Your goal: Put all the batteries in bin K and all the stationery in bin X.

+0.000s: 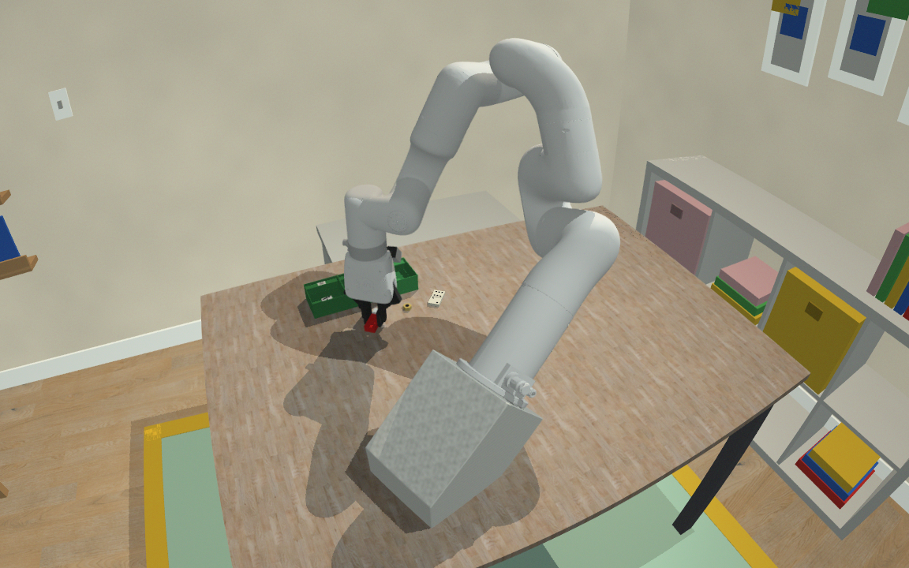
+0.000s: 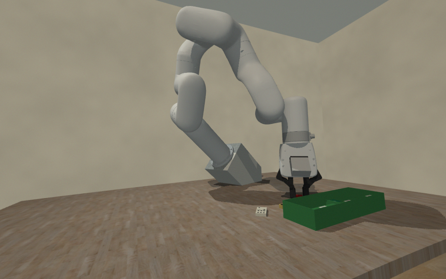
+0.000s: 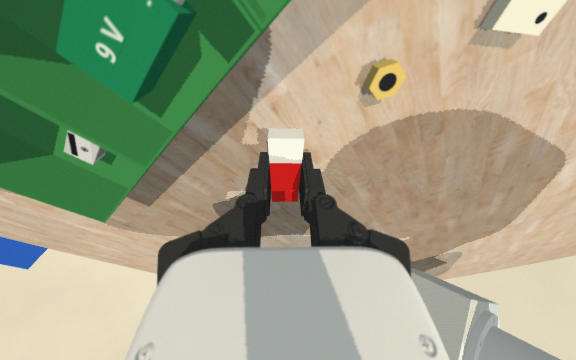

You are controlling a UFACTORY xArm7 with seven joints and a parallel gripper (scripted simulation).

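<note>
The pencil sharpener lies 10 cm ahead of my hand, 8 cm to the left of it and 1 cm below it. From my hand the other things lie so: red-and-white eraser (2 cm below); green 9 V battery (11 cm ahead, 1 cm to the right, 1 cm below); yellow nut (8 cm to the right, 2 cm below, 2 cm ahead).
</note>
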